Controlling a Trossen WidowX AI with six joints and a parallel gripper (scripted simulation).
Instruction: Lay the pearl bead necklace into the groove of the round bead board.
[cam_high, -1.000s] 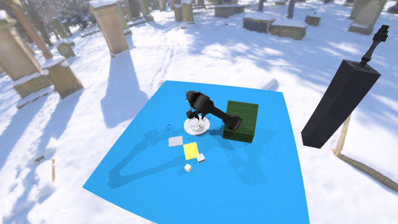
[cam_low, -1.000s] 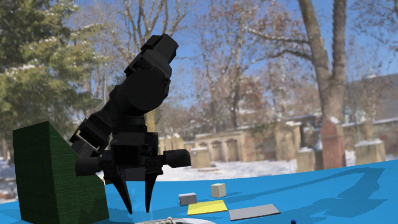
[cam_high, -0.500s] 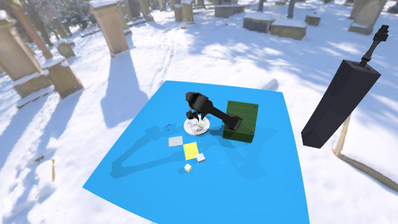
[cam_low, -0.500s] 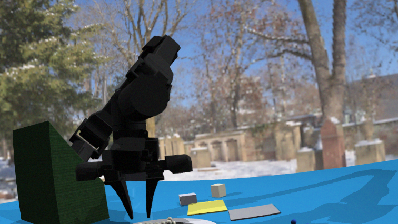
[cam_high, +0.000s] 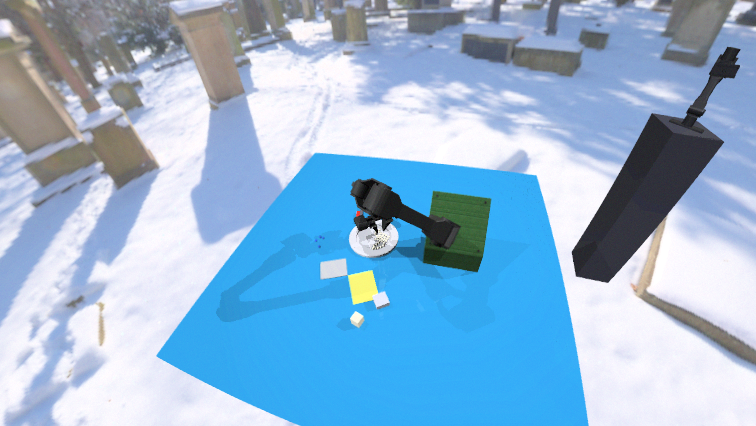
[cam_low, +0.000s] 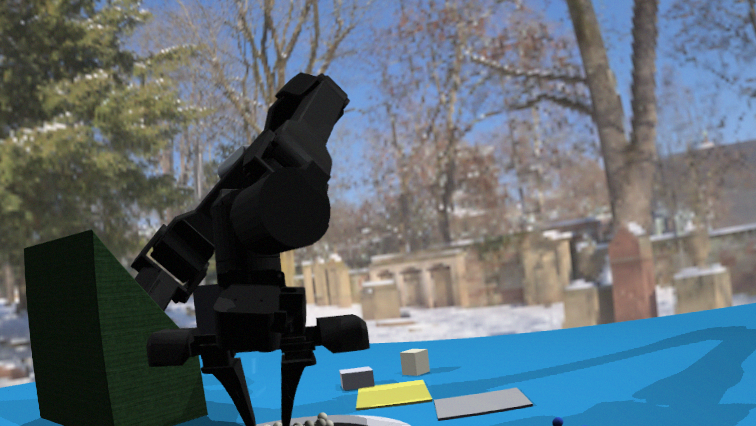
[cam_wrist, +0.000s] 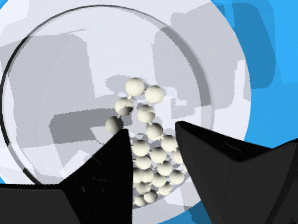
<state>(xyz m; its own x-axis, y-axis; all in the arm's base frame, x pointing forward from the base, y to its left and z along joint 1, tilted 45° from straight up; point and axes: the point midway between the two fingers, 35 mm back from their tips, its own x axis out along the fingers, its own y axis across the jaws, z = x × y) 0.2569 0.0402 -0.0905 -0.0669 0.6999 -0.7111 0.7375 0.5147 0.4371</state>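
My gripper tip is now 2 cm to the right of the round white bead board, 2 cm short of it and 2 cm above it. The rest, counted from my gripper tip: yellow tile (25 cm to the left, 3 cm behind, 2 cm below); red object (13 cm ahead, 9 cm to the right, 2 cm below); grey tile (21 cm to the left, 11 cm ahead, 2 cm below).
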